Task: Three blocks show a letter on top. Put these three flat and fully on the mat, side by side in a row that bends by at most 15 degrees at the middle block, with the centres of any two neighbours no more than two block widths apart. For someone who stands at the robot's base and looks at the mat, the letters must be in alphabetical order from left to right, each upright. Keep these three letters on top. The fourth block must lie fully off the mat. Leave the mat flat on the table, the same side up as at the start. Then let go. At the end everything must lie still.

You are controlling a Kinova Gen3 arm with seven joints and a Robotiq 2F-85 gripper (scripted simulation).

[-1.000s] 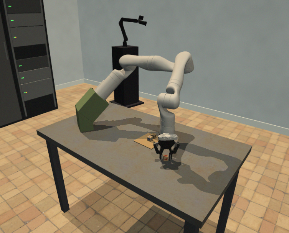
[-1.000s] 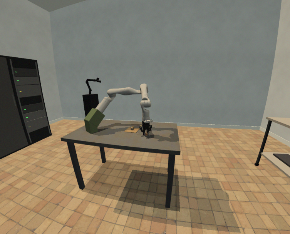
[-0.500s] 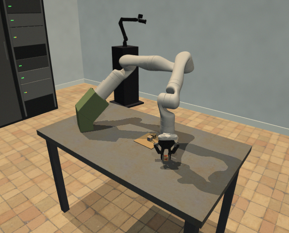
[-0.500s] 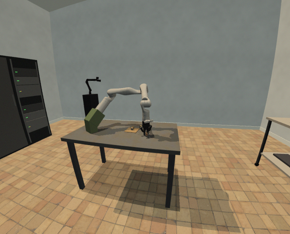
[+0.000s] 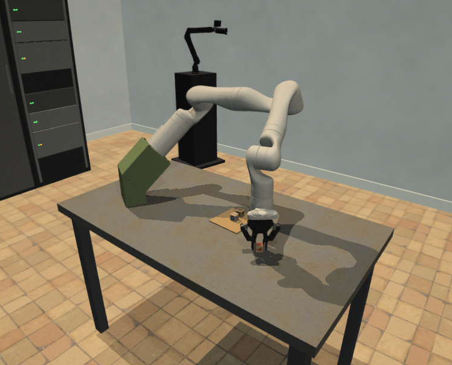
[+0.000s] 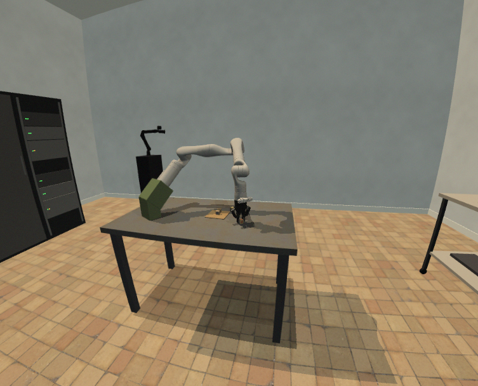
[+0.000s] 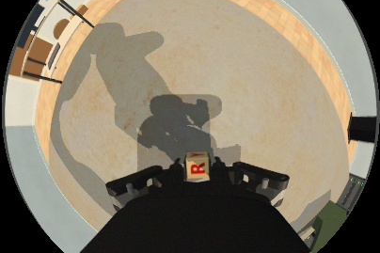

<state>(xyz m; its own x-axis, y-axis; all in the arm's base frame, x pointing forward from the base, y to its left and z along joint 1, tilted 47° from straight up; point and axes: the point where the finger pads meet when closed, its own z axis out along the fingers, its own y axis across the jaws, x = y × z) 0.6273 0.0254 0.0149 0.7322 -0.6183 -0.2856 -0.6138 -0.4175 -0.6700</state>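
Right now my hand is 210 mm past the tan mat, 70 mm to the right of it and 20 mm above it.
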